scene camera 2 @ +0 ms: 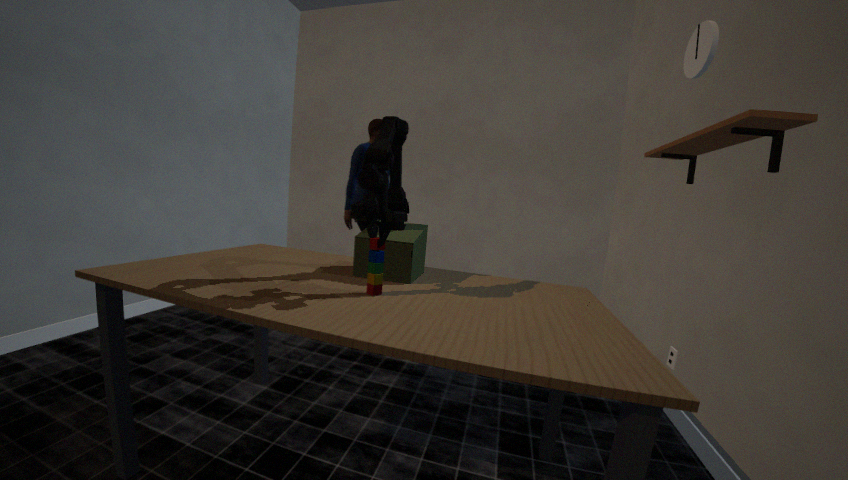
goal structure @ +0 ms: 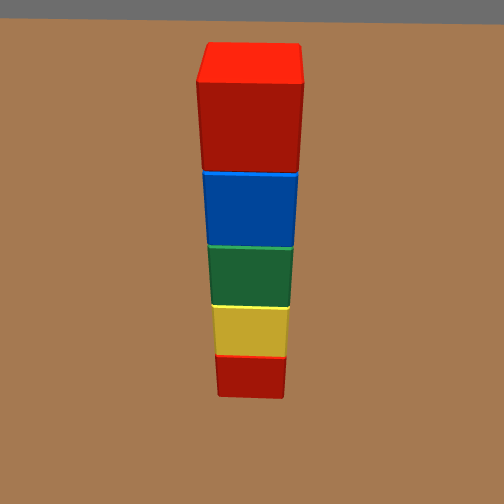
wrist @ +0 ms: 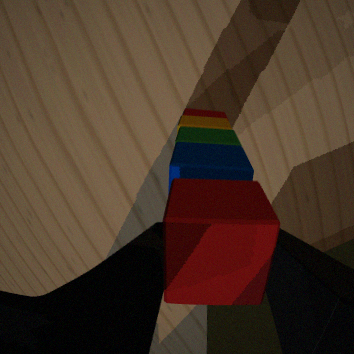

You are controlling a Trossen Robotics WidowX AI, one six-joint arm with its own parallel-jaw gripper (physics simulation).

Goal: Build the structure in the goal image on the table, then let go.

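Places are measured from the arm's base along level axes (x right, y back, z down), in metres.
Pixels of known places: gripper, fingertip midpoint: (scene camera 2: 377, 244) (wrist: 214, 235); arm's base at its link origin: (scene camera 2: 396, 227).
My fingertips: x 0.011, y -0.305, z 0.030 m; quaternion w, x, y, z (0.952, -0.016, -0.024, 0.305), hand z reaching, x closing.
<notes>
For each thing: its top centre in the pictures, then the offset to it from my fingertips. Level surfaces: height alone.
- blue cube at its top centre: (wrist: 208, 204) (scene camera 2: 376, 250) dz +0.018, dx +0.000, dy -0.003 m
- green cube at its top centre: (wrist: 206, 173) (scene camera 2: 376, 261) dz +0.051, dx +0.000, dy -0.004 m
- yellow cube at its top centre: (wrist: 202, 152) (scene camera 2: 375, 272) dz +0.084, dx -0.001, dy -0.006 m
- table at its surface level: dz +0.149 m
- second red cube at its top centre: (wrist: 202, 139) (scene camera 2: 374, 283) dz +0.116, dx +0.000, dy -0.005 m
My gripper (scene camera 2: 377, 242) (wrist: 214, 234) is shut on a red cube (scene camera 2: 374, 244) (wrist: 215, 272), one black finger on each side. The red cube is level and directly above a blue cube (scene camera 2: 376, 256) (wrist: 212, 156), with little or no gap; I cannot tell whether they touch. The blue cube tops an upright column: below it are a green cube (scene camera 2: 375, 268) (wrist: 207, 136), a yellow cube (scene camera 2: 374, 278) (wrist: 205, 122) and, on the table (scene camera 2: 476, 333) (wrist: 75, 125), a second red cube (scene camera 2: 374, 289) (wrist: 205, 113).
A green box (scene camera 2: 400, 264) (wrist: 240, 327) stands on the table close behind the column in the scene view. The black arm (scene camera 2: 389, 160) rises above it. A person (scene camera 2: 357, 178) stands behind the arm. A wall shelf (scene camera 2: 731, 133) is at the right.
</notes>
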